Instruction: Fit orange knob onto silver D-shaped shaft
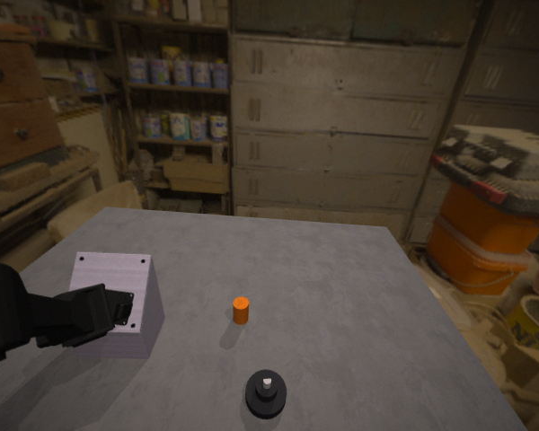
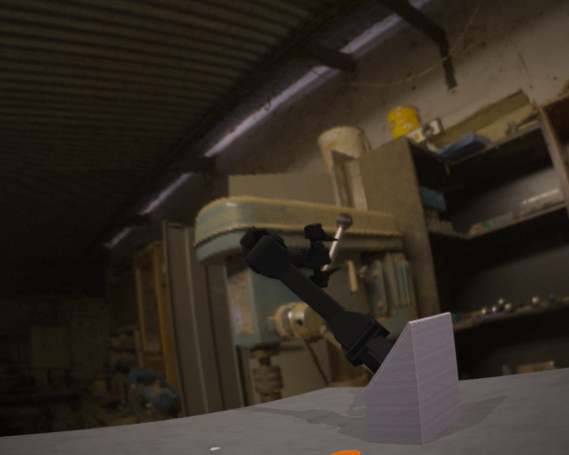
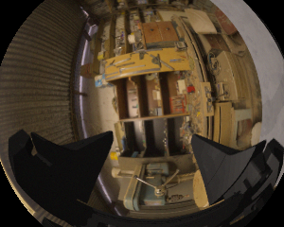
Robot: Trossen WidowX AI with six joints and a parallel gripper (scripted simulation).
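The orange knob is 57 cm ahead of my gripper tip, 50 cm to the left of it and 40 cm below it. The rest, counted from my gripper tip: black round pedestal: 65 cm ahead, 32 cm to the left, 42 cm below.
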